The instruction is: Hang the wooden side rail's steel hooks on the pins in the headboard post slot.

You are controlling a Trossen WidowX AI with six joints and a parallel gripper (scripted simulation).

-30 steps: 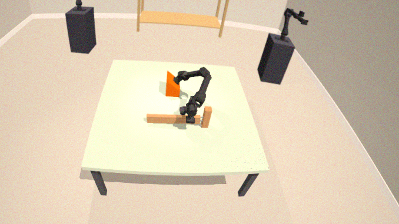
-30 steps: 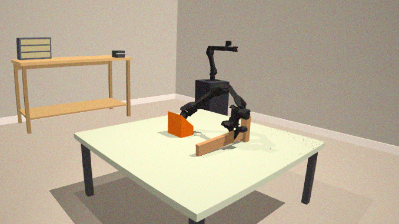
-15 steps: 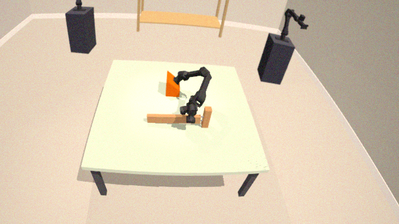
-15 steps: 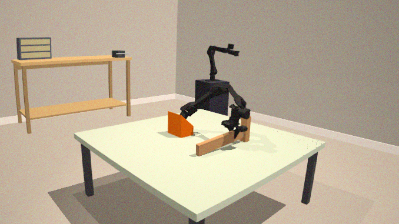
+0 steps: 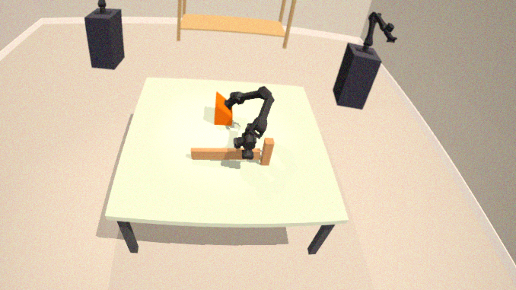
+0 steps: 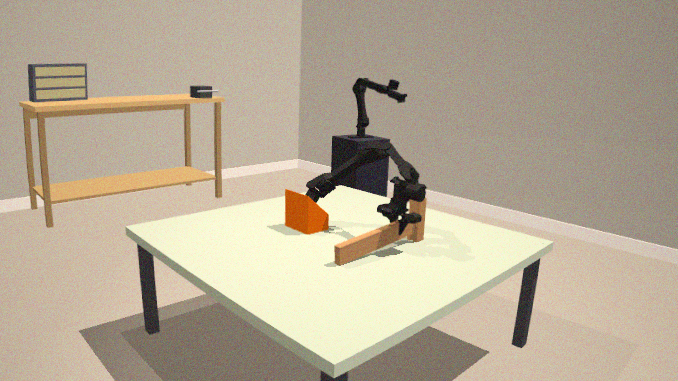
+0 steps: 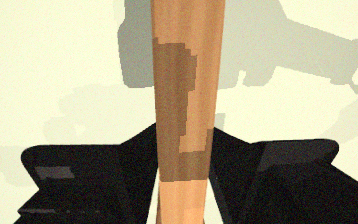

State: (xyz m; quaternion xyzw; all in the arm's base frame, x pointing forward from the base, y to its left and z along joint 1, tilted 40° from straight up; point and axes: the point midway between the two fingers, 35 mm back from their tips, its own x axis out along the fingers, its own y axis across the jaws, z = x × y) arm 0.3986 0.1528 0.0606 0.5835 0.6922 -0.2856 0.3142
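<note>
Now: the upright headboard post 120 mm to the left of my gripper tip, 40 mm above it and 10 mm behind it.
</note>
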